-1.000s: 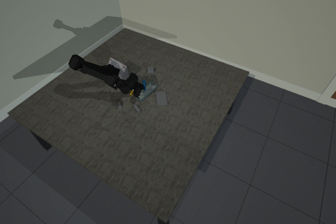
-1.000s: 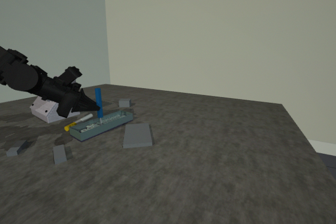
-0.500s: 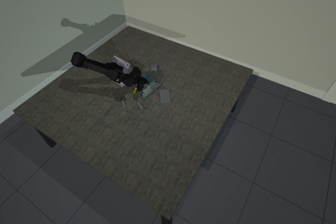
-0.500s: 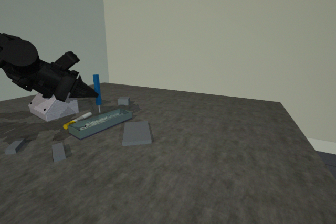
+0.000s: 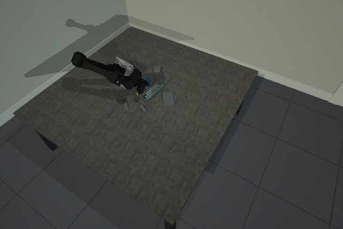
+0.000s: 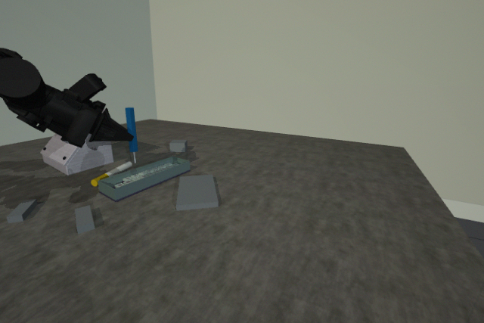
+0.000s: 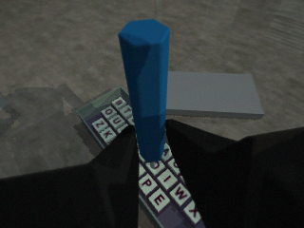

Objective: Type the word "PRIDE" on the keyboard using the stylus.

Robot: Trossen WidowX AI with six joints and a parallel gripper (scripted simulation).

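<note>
Now: the yellow-and-white pen 8 cm behind my gripper tip, 1 cm to the right of it and 10 cm below it. Also, from my gripper tip: flat grey slab: 14 cm ahead, 3 cm to the left, 10 cm below; then blue stylus: 2 cm below.
</note>
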